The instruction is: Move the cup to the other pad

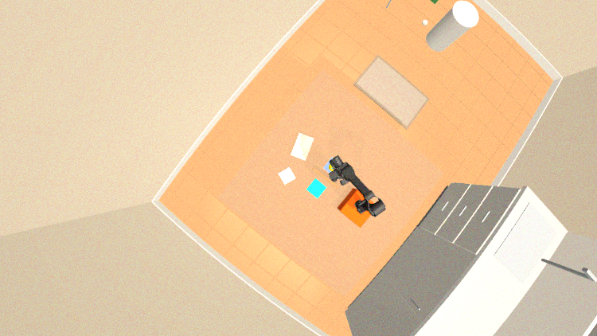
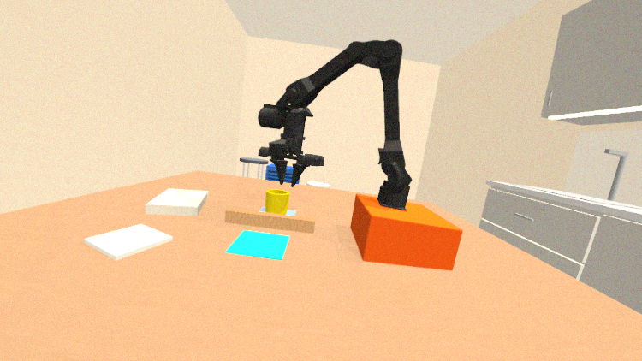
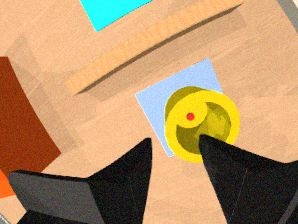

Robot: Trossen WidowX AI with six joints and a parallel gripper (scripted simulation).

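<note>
My gripper tip is 20 mm short of the yellow cup, 10 mm to the left of it and 60 mm above it. Round my gripper tip: light blue pad (30 mm ahead, 10 mm to the right, 110 mm below); then red marble (30 mm ahead, 20 mm to the right, 80 mm below); then wooden bar (10 mm ahead, 90 mm to the left, 90 mm below).
</note>
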